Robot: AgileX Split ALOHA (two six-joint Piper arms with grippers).
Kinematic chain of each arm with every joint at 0, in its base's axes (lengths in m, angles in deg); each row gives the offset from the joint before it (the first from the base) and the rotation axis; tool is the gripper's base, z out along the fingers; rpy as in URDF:
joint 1: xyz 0 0 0.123 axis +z
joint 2: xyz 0 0 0 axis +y
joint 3: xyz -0.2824 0 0.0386 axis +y
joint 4: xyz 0.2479 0 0.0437 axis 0.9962 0 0.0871
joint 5: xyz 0 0 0 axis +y
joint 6: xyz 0.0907 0 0.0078 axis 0.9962 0 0.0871
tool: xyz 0 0 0 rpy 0 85 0
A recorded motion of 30 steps. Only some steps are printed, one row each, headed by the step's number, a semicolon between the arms.
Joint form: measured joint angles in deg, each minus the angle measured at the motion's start. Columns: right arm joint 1, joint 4, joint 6, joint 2, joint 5, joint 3; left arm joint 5, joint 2, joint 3, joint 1, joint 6, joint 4.
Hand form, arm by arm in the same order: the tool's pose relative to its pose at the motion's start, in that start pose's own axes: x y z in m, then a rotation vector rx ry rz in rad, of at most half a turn. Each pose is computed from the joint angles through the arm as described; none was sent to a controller.
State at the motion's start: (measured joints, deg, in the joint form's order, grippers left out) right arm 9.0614 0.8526 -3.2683 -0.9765 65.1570 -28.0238; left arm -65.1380 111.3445 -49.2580 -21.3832 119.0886 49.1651
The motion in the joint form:
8: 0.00 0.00 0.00 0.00 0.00 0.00; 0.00 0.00 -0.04 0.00 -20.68 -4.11
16: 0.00 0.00 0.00 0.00 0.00 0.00; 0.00 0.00 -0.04 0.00 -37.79 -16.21
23: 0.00 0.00 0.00 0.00 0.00 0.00; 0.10 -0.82 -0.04 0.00 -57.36 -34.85
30: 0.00 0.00 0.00 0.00 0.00 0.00; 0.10 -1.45 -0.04 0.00 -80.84 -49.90
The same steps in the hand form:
8: 0.0000 0.0000 0.0000 0.0000 0.0000 0.0000; 0.0053 -0.0029 -0.0001 0.0206 0.0624 -0.3905
16: 0.0000 0.0000 0.0000 0.0000 0.0000 0.0000; 0.0197 -0.0124 -0.0029 0.0460 0.2593 -0.7744
23: 0.0000 0.0000 0.0000 0.0000 0.0000 0.0000; 0.0423 -0.0247 -0.0142 -0.0079 0.5909 -1.2226
30: 0.0000 0.0000 0.0000 0.0000 0.0000 0.0000; 0.0563 -0.0349 -0.0281 -0.2023 0.8775 -1.6829

